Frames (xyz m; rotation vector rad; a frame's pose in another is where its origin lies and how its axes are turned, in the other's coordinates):
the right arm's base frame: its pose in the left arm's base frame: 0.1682 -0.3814 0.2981 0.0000 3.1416 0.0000
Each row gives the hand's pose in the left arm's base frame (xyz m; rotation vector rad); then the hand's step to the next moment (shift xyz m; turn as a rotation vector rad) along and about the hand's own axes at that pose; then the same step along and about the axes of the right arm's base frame.
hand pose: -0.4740 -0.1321 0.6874 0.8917 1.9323 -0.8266
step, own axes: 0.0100 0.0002 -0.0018 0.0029 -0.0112 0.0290
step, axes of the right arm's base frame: 0.0046 0.0043 0.0080 -0.0014 -0.0284 0.0128
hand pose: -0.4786 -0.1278 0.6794 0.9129 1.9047 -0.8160
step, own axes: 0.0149 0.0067 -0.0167 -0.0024 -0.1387 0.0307
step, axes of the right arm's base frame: 0.0068 0.0211 0.0073 0.1021 -0.0977 -0.0150
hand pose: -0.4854 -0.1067 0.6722 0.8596 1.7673 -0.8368
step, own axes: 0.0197 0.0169 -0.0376 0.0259 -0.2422 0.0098
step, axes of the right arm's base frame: 0.0086 0.0438 0.0099 0.2069 -0.1284 -0.0109
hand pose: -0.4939 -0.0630 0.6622 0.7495 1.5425 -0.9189
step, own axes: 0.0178 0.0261 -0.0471 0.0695 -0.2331 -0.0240
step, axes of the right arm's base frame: 0.0036 0.0534 0.0187 0.2228 -0.0955 0.0314
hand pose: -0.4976 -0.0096 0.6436 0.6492 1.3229 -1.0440
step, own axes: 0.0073 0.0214 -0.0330 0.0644 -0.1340 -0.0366
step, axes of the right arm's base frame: -0.0034 0.0362 0.0167 0.1403 -0.0408 0.0458
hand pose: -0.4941 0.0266 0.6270 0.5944 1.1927 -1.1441
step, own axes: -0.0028 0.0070 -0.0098 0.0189 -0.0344 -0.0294
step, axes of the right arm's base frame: -0.0025 0.0120 0.0019 0.0443 0.0058 0.0203
